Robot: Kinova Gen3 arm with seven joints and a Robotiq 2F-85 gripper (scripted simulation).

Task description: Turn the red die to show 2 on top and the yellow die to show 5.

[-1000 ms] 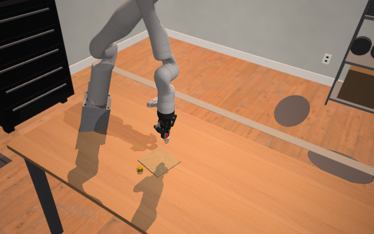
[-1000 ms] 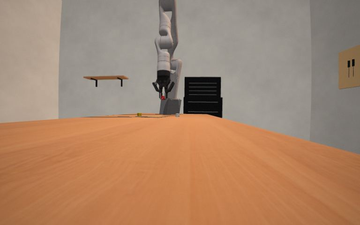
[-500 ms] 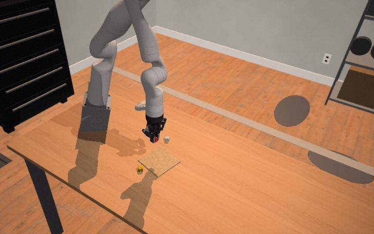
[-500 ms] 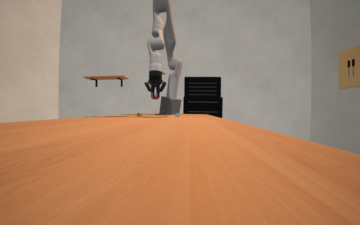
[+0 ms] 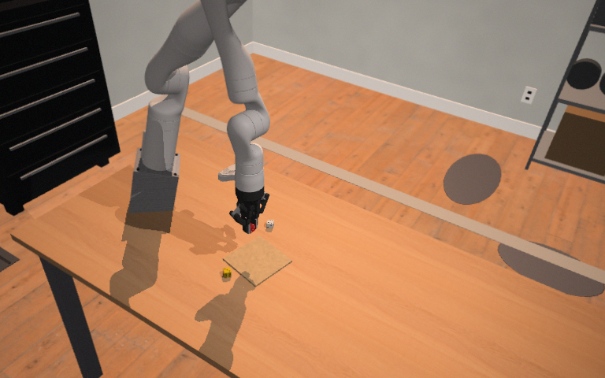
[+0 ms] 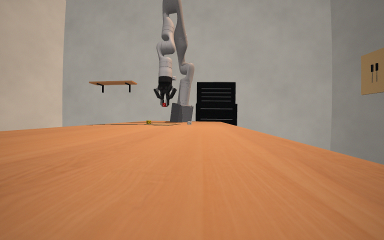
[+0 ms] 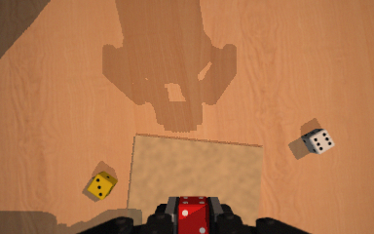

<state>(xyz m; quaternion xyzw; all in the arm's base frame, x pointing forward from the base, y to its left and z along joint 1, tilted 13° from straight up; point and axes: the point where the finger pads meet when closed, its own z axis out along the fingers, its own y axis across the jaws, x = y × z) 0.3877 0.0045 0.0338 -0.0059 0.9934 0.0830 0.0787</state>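
The tan mat lies 30 mm ahead of my hand and 120 mm below it. From my hand the other things lie so: white die 50 mm behind, 130 mm to the left, 110 mm below; yellow die 10 mm ahead, 100 mm to the right, 110 mm below; red die 10 mm below.
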